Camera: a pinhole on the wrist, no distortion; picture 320 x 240 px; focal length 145.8 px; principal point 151.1 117.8 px. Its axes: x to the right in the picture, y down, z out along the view. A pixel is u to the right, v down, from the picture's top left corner.
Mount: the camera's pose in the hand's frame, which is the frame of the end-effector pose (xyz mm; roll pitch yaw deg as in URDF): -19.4 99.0 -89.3 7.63 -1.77 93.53
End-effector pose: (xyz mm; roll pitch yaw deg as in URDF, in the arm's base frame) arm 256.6 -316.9 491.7 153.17 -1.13 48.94
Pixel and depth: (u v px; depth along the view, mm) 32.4 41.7 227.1
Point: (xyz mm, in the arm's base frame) 333.3 -194.8 355.2
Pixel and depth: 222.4 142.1 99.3
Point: 340.6 -425.1 544.9
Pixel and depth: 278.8 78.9 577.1
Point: 942.9 -672.9 340.1
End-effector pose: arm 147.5 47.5 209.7 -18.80 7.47 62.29
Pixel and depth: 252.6 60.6 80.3
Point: 26.2 123.6 146.2
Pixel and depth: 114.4 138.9 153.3
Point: 76.7 70.5 254.7
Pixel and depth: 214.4 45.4 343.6
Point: -35.2 372.7 323.9
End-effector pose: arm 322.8 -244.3 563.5 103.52 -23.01 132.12
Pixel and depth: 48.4 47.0 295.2
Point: 286.8 16.2 499.0
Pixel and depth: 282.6 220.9 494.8
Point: 1047.2 -199.1 793.4
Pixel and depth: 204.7 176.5 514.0
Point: 837.2 -64.6 635.8
